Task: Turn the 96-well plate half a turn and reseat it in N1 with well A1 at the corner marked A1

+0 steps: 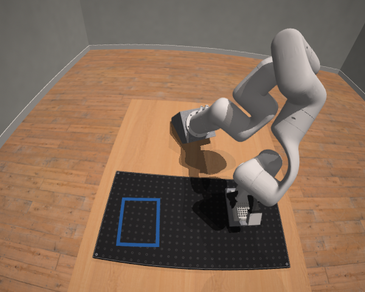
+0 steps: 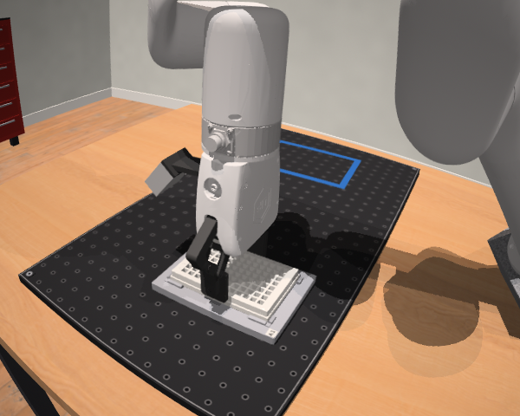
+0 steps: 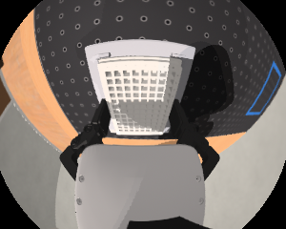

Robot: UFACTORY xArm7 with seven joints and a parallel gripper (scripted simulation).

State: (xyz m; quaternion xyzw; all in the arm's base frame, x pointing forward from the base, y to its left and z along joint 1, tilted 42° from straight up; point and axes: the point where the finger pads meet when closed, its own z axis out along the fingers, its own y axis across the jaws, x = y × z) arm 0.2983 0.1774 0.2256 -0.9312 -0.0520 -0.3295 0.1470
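Now: hand 10 mm above the white 96-well plate. Also, from my hand: grey plate nest N1 (20 mm below); then A1 label (90 mm behind, 30 mm to the left, 20 mm below).
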